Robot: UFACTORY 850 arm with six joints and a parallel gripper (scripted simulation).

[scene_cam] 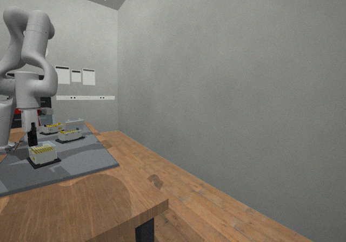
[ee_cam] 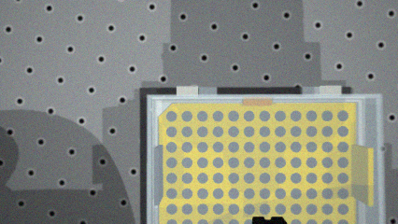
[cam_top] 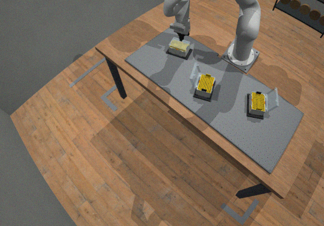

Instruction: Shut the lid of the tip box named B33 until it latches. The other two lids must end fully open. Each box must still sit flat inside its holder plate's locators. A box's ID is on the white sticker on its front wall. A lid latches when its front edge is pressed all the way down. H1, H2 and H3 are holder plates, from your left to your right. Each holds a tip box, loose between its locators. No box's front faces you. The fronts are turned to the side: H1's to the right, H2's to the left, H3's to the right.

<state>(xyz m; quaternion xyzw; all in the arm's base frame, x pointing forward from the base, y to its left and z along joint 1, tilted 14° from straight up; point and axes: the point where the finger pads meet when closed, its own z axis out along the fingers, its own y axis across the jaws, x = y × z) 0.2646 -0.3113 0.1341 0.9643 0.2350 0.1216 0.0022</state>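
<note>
Now: the tip box lid 4 cm below my hand, 3 cm ahead of it and 1 cm to the left of it.
</note>
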